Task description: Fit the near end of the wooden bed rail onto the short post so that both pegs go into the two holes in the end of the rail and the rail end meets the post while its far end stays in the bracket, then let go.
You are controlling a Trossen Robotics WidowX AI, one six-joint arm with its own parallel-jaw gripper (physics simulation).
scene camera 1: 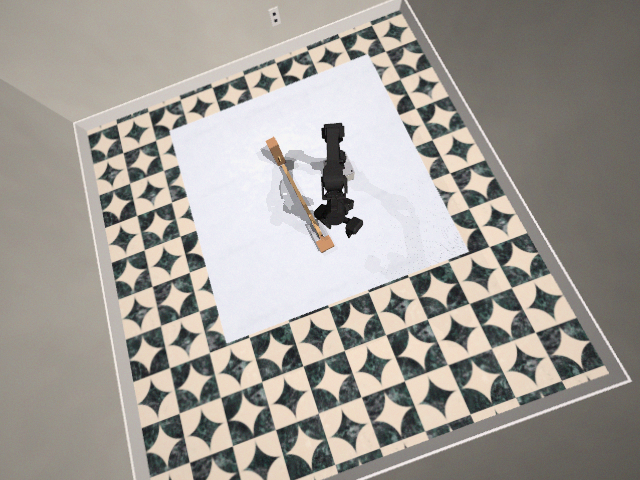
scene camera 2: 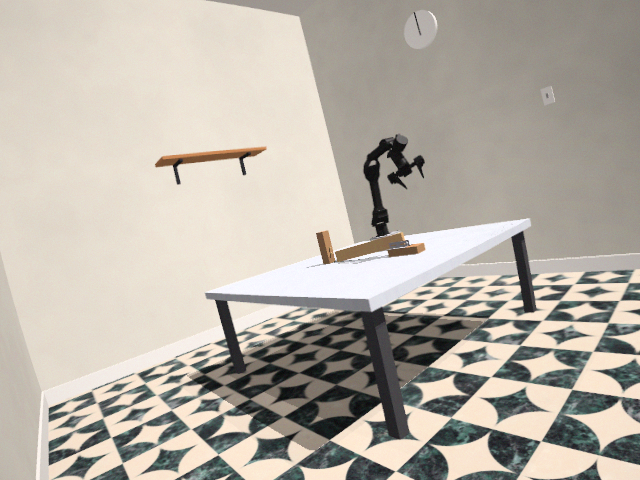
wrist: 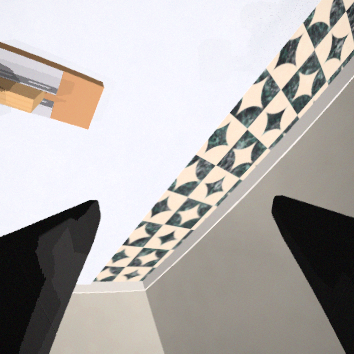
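Pixels of known places: gripper, fingertip midpoint: (scene camera 1: 339, 233) (scene camera 2: 415, 183) (wrist: 187, 206); arm's base at its link origin: (scene camera 2: 383, 234).
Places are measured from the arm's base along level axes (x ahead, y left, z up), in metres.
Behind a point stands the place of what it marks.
The wooden rail (scene camera 1: 299, 197) {z 0.002, x 0.244, y 0.096 m} (scene camera 2: 368, 247) {z -0.023, x 0.246, y 0.108 m} runs between the upright short post (scene camera 1: 277, 151) {z 0.050, x 0.269, y -0.164 m} (scene camera 2: 324, 247) {z 0.013, x 0.301, y -0.171 m} and a flat wooden block (scene camera 1: 324, 243) {z -0.045, x 0.204, y 0.359 m} (scene camera 2: 406, 250) {z -0.058, x 0.242, y 0.342 m} (wrist: 77, 100) {z -0.044, x 0.197, y 0.361 m}. In scene camera 2 its near end is low beside the post, with a narrow gap showing; small peg details show on the post's face. Its far end is at the metal bracket (scene camera 2: 400, 243) {z -0.027, x 0.218, y 0.307 m} (wrist: 37, 81) {z -0.041, x 0.198, y 0.300 m} by the block. One rail end (wrist: 22, 98) {z 0.022, x 0.204, y 0.297 m} shows in the wrist view. The holes cannot be made out. My gripper (scene camera 1: 336, 225) {z 0.231, x 0.133, y 0.392 m} (scene camera 2: 414, 182) {z 0.231, x 0.133, y 0.392 m} (wrist: 187, 206) {z 0.231, x 0.133, y 0.392 m} is open and empty, high above the table, away from the rail.
The white table (scene camera 1: 248, 299) {z -0.080, x 0.673, y 0.493 m} (scene camera 2: 289, 284) {z -0.080, x 0.695, y 0.022 m} (wrist: 150, 125) {z -0.080, x 0.184, y 0.508 m} carries these parts and the black arm's base (scene camera 2: 380, 227) {z 0.047, x 0.028, y 0.016 m}, which stands behind the rail in scene camera 2. A wooden wall shelf (scene camera 2: 211, 155) hangs at the left, apart from the table. Arm shadows fall across the table.
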